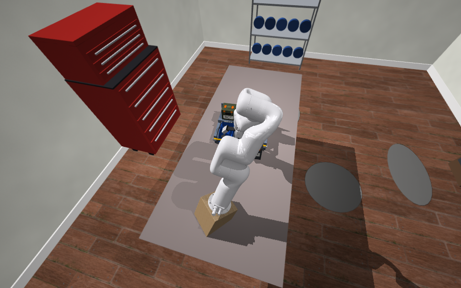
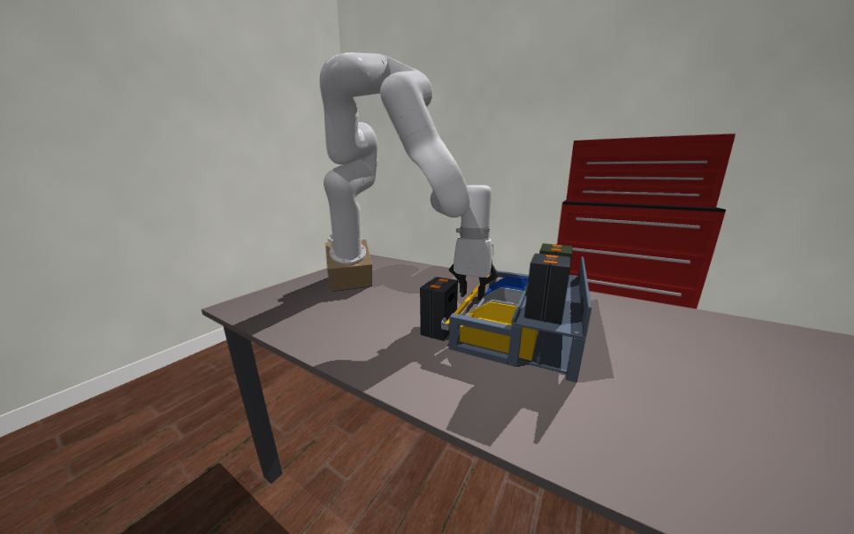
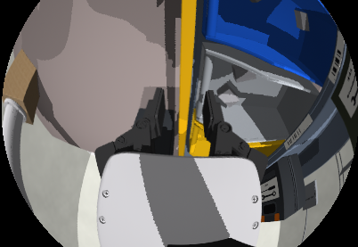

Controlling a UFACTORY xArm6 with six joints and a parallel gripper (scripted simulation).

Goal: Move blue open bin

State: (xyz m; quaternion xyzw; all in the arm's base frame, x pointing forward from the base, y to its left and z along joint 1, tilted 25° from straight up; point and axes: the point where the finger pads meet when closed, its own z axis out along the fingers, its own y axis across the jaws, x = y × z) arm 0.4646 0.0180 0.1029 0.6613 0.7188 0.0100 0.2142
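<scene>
Right now the yellow rod is 20 mm below my hand. Also, from my hand: grey bin: 100 mm ahead, 30 mm below; blue open bin: 120 mm to the left, 100 mm ahead, 30 mm below; yellow bin: 110 mm to the right, 110 mm ahead, 30 mm below.
</scene>
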